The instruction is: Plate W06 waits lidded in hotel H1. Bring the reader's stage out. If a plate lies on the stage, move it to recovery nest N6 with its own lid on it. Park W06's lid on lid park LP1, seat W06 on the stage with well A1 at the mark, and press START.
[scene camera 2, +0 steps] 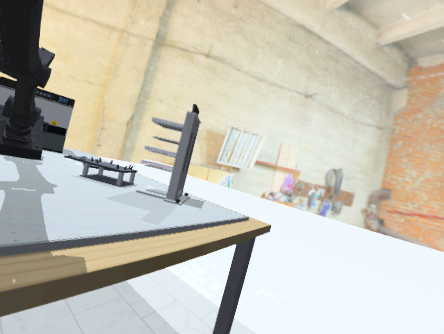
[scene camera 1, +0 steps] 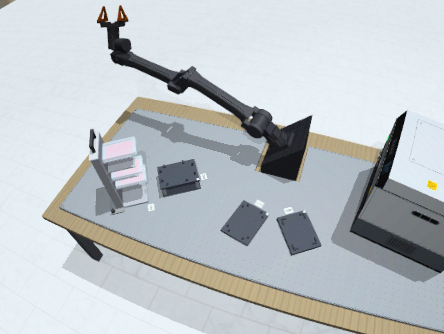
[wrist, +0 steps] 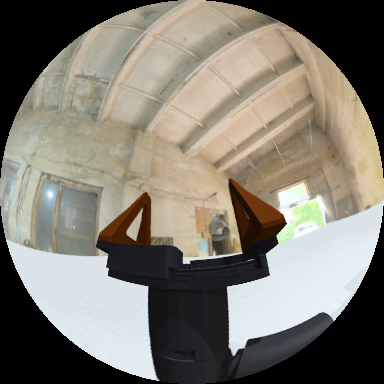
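Seen in the pictures: gripper, fingertip midpoint: (scene camera 1: 111, 5) (wrist: 186, 188); arm's base, origin of the base link: (scene camera 2: 17, 131) (scene camera 1: 281, 143).
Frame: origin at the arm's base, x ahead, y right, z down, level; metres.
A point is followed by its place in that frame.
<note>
My gripper (scene camera 1: 112, 7) {x -0.160, y 0.872, z -0.478 m} (wrist: 186, 188) {x -0.160, y 0.872, z -0.478 m} is open and empty, with orange fingers raised high beyond the table's back left corner. The grey hotel tower (scene camera 1: 106, 175) {x 0.483, y 0.529, z -0.121 m} (scene camera 2: 183, 155) {x 0.385, y 0.631, z -0.067 m} stands upright at the table's left end. Pink-filled plates show on its shelves: an upper plate (scene camera 1: 120, 149) {x 0.393, y 0.505, z -0.178 m} and two lower ones, a middle plate (scene camera 1: 125, 171) {x 0.411, y 0.506, z -0.072 m} and a lower plate (scene camera 1: 131, 181) {x 0.414, y 0.493, z -0.018 m}. Their lids and labels cannot be made out. The reader (scene camera 1: 420, 212) {x 0.299, y -0.532, z -0.174 m} (scene camera 2: 56, 134) {x 0.215, y -0.374, z -0.013 m} stands at the right; no extended stage shows. A dark raised stand (scene camera 1: 178, 172) {x 0.270, y 0.363, z 0.037 m} (scene camera 2: 110, 165) {x 0.267, y 0.368, z 0.036 m} is beside the hotel.
Two flat dark plate holders, a left one (scene camera 1: 244, 222) {x 0.369, y 0.036, z 0.087 m} and a right one (scene camera 1: 299, 232) {x 0.341, y -0.175, z 0.084 m}, lie mid-table; their small labels are unreadable. The arm's dark base (scene camera 1: 287, 150) {x 0.063, y -0.038, z -0.036 m} stands at the back edge between hotel and reader. The table's wooden rim (scene camera 1: 200, 272) {x 0.609, y 0.114, z 0.109 m} (scene camera 2: 150, 255) {x 0.128, y 0.897, z 0.109 m} surrounds the grey top.
</note>
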